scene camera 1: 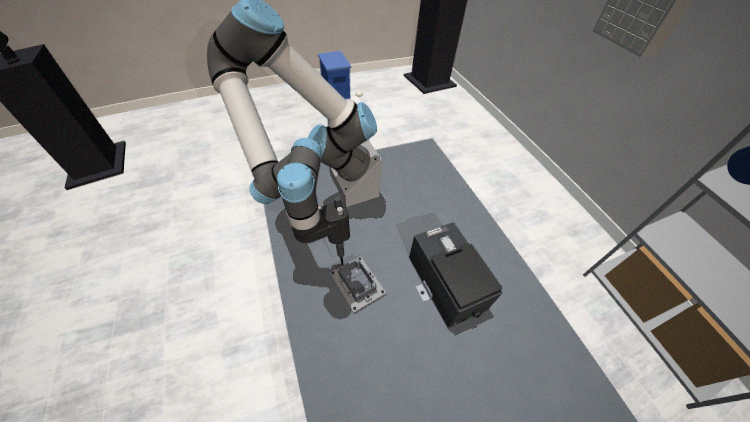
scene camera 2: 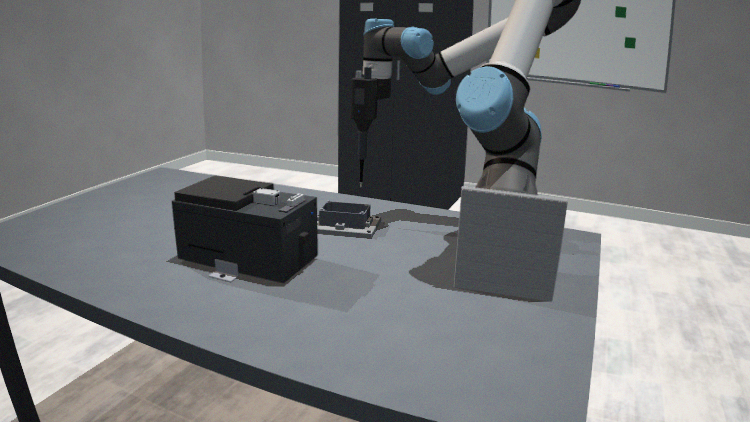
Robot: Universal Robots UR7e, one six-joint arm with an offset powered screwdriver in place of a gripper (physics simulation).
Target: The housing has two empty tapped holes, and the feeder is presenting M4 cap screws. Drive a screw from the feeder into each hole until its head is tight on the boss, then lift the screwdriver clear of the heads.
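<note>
The dark housing (scene camera 1: pixel 350 273) (scene camera 2: pixel 343 217) is an open rectangular box on a light plate (scene camera 1: pixel 359 306) (scene camera 2: pixel 356 232). Its two tapped holes are too small to make out. The black screw feeder (scene camera 1: pixel 466 275) (scene camera 2: pixel 230 230) stands beside it, with a light metal rail (scene camera 1: pixel 434 231) (scene camera 2: pixel 294 199) on top. My screwdriver (scene camera 1: pixel 341 261) (scene camera 2: pixel 360 184) points straight down, its tip above the housing's edge on the arm-base side and apart from it. A small bright piece shows at the bit's end in the scene camera 2 view and looks like a cap screw held there.
The arm's base stands on a grey pedestal block (scene camera 1: pixel 367 183) (scene camera 2: pixel 508 246) at the table's (scene camera 1: pixel 419 367) (scene camera 2: pixel 419 341) edge. A small metal bracket (scene camera 1: pixel 422 292) (scene camera 2: pixel 223 275) sits at the feeder's side. A shelf rack and a dark cabinet (scene camera 2: pixel 419 157) stand beyond the table.
</note>
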